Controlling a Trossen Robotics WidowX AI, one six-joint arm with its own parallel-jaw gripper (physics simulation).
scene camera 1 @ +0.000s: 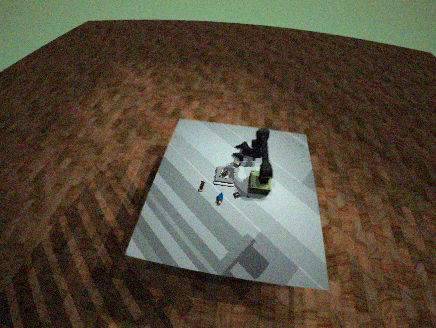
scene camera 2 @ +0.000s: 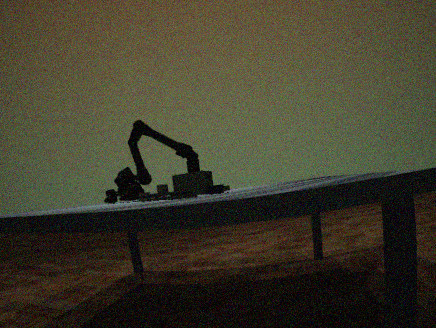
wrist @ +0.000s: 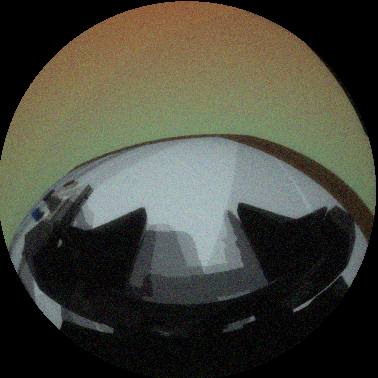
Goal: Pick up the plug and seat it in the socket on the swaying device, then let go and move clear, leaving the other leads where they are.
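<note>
A flat, light grey device with a dark fitting on top lies left of the arm's base; its socket is too small to make out. A small pale block sits just below the gripper in the first scene view. A blue piece with a yellow end lies in front of the device, and blue also shows at the wrist view's left edge. I cannot tell which small piece is the plug. My gripper is open, its fingers wide apart with no thing between the tips. It is low over the table, behind and right of the device.
A small brown and white piece lies left of the blue one. A small dark piece lies beside the olive box under the arm's base. The grey striped table carries them all, with shadows across it.
</note>
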